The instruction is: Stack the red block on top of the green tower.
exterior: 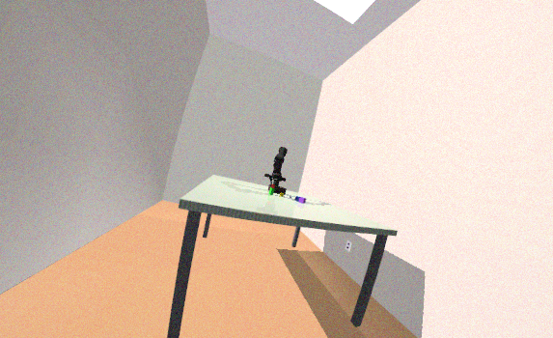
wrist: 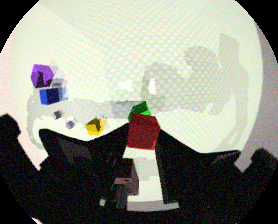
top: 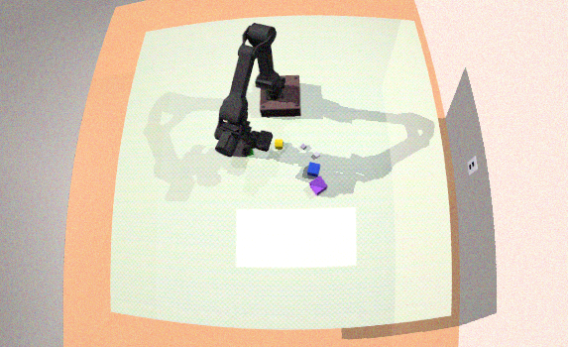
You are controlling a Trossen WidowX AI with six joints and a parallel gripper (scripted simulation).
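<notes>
The red block lies 1 cm above my gripper tip. From my gripper tip the other things lie so: blue block 11 cm ahead, 21 cm to the left, 5 cm below; grey block 1 cm ahead, 19 cm to the left, 6 cm below; yellow block 1 cm behind, 11 cm to the left, 5 cm below.
</notes>
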